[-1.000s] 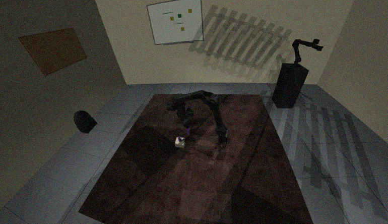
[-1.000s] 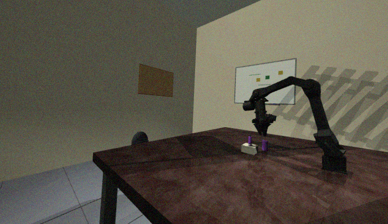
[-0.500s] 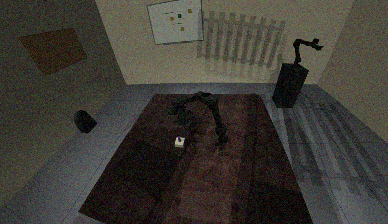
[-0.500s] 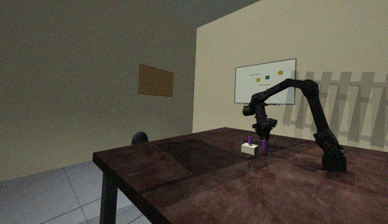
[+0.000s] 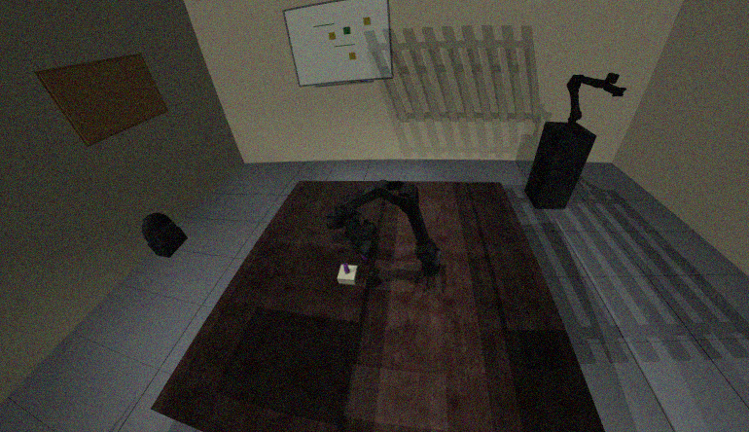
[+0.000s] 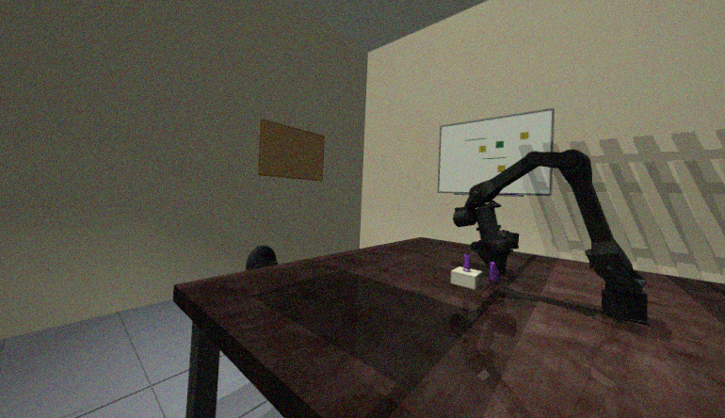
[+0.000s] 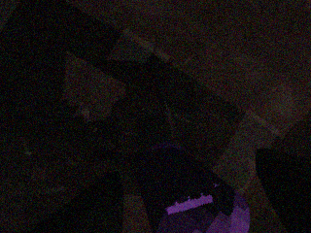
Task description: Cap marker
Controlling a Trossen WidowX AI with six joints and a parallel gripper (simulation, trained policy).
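Now: the purple marker 110 mm to the left of my gripper tip, 60 mm ahead of it and 50 mm above it. Also, from my gripper tip: white holder block: 110 mm to the left, 60 mm ahead; purple cap: 10 mm ahead.
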